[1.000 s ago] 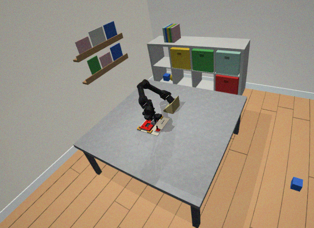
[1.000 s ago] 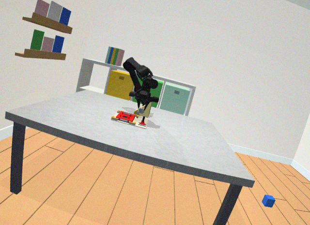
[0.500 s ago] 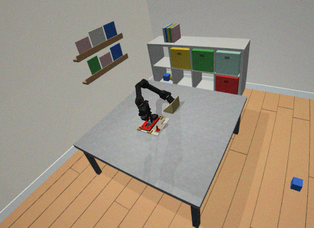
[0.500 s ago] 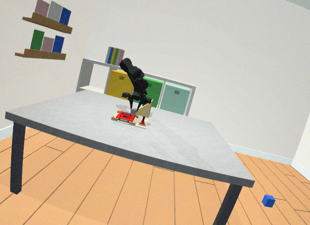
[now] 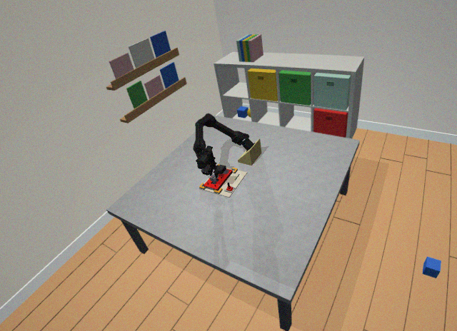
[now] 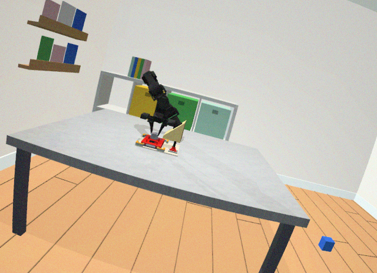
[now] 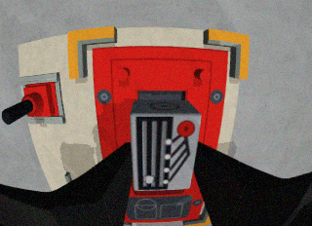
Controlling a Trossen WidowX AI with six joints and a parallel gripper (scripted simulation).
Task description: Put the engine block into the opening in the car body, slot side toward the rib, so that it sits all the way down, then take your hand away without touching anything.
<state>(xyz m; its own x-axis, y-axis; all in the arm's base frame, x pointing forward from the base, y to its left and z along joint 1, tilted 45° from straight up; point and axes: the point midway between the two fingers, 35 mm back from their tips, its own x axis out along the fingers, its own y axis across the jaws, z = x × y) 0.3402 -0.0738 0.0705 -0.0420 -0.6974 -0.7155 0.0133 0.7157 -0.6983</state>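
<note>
Now: the engine block 10 mm below my gripper tip. Round my gripper tip: beige base plate (40 mm behind, 20 mm to the left, 50 mm below).
</note>
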